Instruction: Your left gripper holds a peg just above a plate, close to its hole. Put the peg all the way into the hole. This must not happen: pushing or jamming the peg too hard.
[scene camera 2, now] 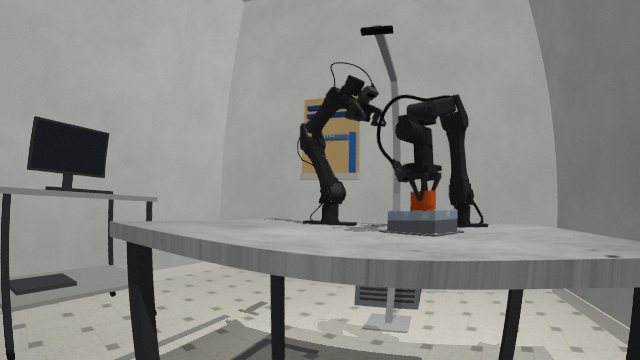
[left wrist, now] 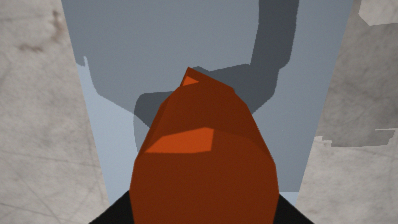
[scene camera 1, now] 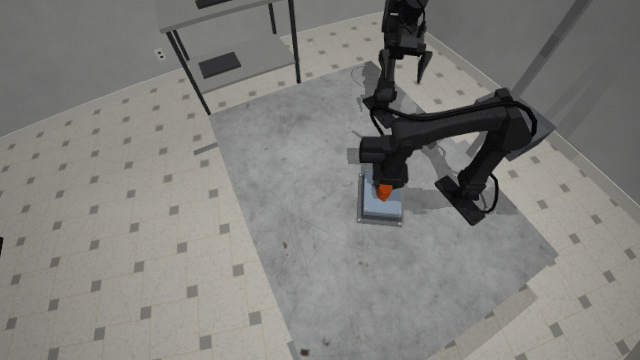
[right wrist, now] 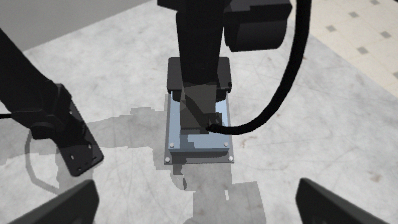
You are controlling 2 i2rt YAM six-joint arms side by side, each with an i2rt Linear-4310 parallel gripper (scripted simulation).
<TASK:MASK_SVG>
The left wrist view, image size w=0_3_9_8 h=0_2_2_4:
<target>orange faceted peg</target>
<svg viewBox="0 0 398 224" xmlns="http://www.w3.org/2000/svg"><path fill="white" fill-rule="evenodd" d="M188 67L180 87L160 105L134 161L129 188L134 224L273 224L279 199L276 164L248 106L234 92L232 87Z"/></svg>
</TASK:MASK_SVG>
